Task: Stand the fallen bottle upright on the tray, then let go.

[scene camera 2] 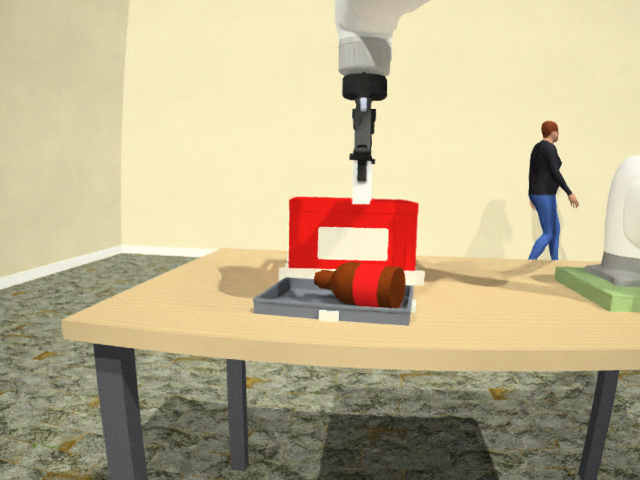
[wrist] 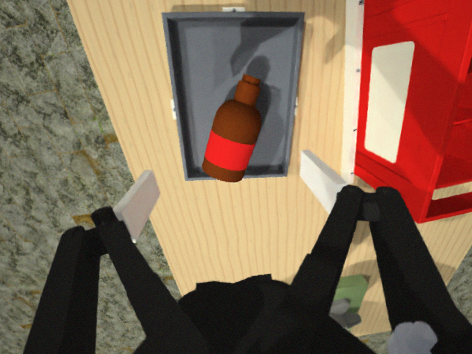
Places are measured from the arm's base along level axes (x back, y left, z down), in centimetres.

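Where they show: gripper, fingertip midpoint: (scene camera 2: 362, 202) (wrist: 228, 172); arm's base, origin of the base link: (scene camera 2: 633, 279).
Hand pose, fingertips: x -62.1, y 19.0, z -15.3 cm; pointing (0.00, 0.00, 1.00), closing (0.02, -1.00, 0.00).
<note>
Things, the pixels of their top centre, and the offset from my fingertips. Level surfaces: height alone.
- brown bottle, middle of its top: (wrist: 237, 134) (scene camera 2: 356, 262) dx -0.7, dy -1.7, dz +10.4 cm
- grey tray, middle of its top: (wrist: 235, 108) (scene camera 2: 340, 291) dx -3.4, dy -2.1, dz +15.8 cm
- red crate, middle of its top: (scene camera 2: 352, 199) dx -2.7, dy -31.6, dz +0.8 cm
- table, its level: dz +18.3 cm
A brown bottle (scene camera 2: 366, 284) (wrist: 232, 135) with a red label lies on its side in the grey tray (scene camera 2: 361, 314) (wrist: 175, 95). In the scene view its neck points left; in the wrist view its neck points up and a little right, and its base lies over the tray's near rim. My gripper (scene camera 2: 361, 198) (wrist: 228, 172) is open and empty, pointing down, well above the bottle. In the wrist view its two pale fingertips stand wide apart, left and right of the bottle's base end. In the scene view the fingers line up one behind the other.
A red crate (scene camera 2: 353, 214) (wrist: 425, 100) with a white label panel stands on the table (scene camera 2: 206, 335) (wrist: 240, 225) close behind the tray. Pale strips run along the crate's foot. A green base (scene camera 2: 615, 294) (wrist: 354, 292) stands at the right of the scene view. A person (scene camera 2: 543, 170) is by the back wall.
</note>
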